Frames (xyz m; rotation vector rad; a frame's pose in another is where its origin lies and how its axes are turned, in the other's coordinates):
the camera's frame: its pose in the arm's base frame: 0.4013 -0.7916 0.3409 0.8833 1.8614 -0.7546
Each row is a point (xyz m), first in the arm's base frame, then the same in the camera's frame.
Working: the arm's base frame: its pose in the camera's frame: 0.6480 0.1571 -0.6778 -0.8833 -1.8614 0.7546

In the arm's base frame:
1: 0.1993 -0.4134 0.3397
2: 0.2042 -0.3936 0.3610
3: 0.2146 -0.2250 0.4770
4: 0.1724 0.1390 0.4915
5: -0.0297 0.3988 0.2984
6: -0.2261 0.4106 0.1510
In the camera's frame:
1: 0.1661 0.0448 -0.3927
2: 0.1504 0.0569 -0.4145
3: 0.0857 0.1435 -0.5886
4: 0.1816 0.3093 -0.9013
5: 0.4911 0.3142 -1.1246
6: 0.6922 0.1796 -1.1677

